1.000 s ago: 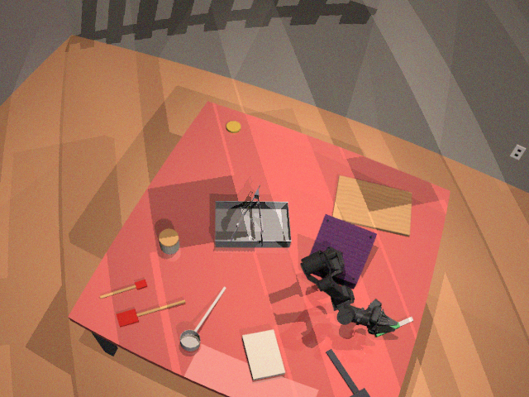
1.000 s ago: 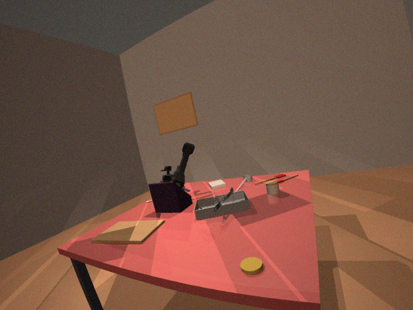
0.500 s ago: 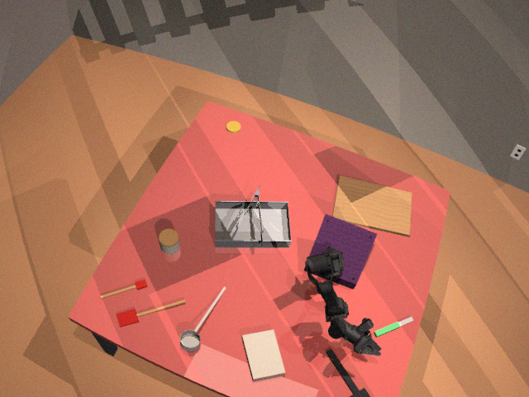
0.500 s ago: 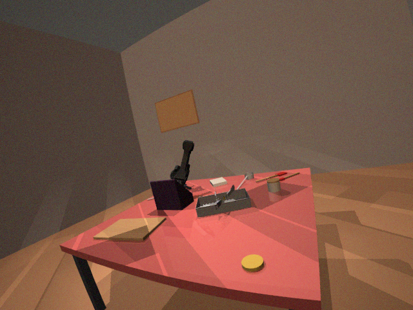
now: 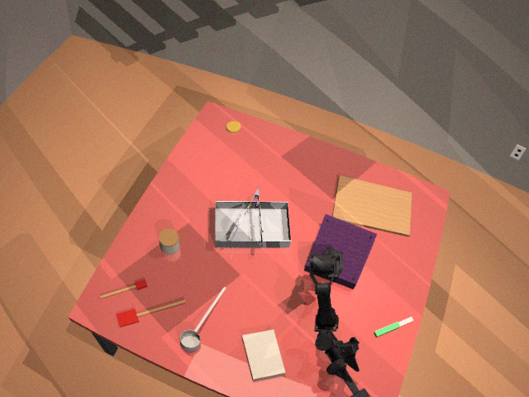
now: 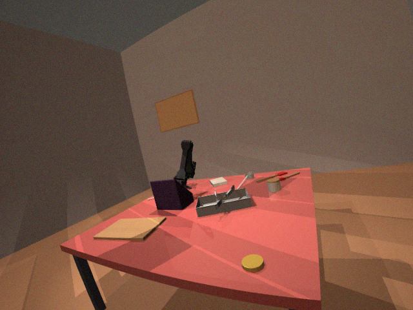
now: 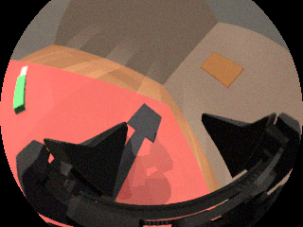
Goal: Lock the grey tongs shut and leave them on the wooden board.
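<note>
Now: gripper tip 62 cm short of the grey roasting tin, 46 cm to the left of it and 7 cm above it. The rest, counted from my gripper tip: black scraper: 2 cm behind, 1 cm to the left, 9 cm below; wooden board: 18 cm ahead, 81 cm to the right, 9 cm below; cream block: 34 cm ahead, 3 cm to the left, 8 cm below.
</note>
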